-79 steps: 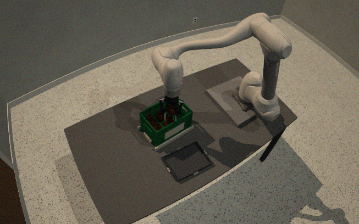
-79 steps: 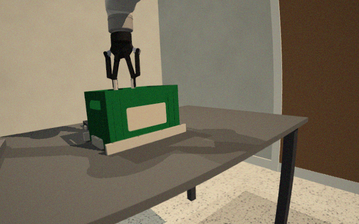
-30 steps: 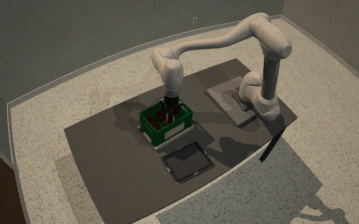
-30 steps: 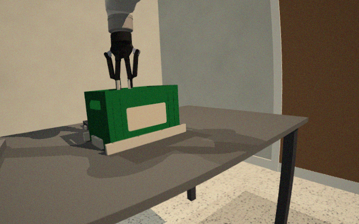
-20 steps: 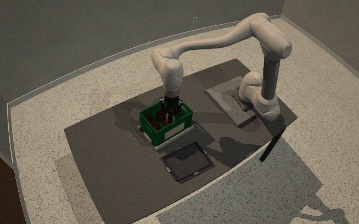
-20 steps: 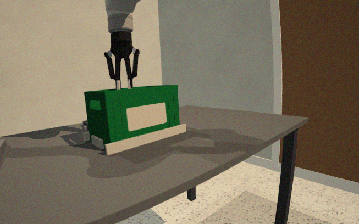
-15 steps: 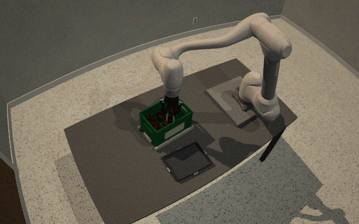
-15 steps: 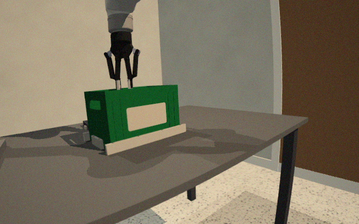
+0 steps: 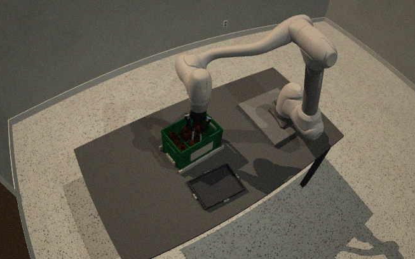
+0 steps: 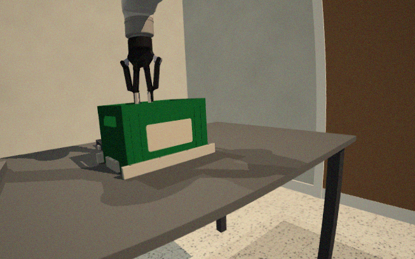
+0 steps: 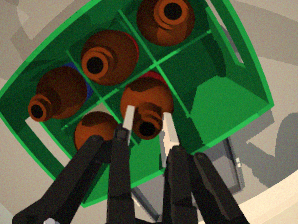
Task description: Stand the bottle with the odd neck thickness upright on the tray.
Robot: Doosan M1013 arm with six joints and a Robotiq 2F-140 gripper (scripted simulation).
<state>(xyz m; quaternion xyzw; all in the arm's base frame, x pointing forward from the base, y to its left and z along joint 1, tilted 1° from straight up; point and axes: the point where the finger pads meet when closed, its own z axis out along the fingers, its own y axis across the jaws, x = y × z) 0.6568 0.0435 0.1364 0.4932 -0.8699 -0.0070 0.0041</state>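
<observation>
My hand is 1 cm short of the crate, 4 cm to the left of it and 9 cm above it. The rest, counted from my hand: bottle (9 cm ahead, 2 cm to the left, 9 cm below); black tray (1 cm behind, 24 cm to the left, 16 cm below).
</observation>
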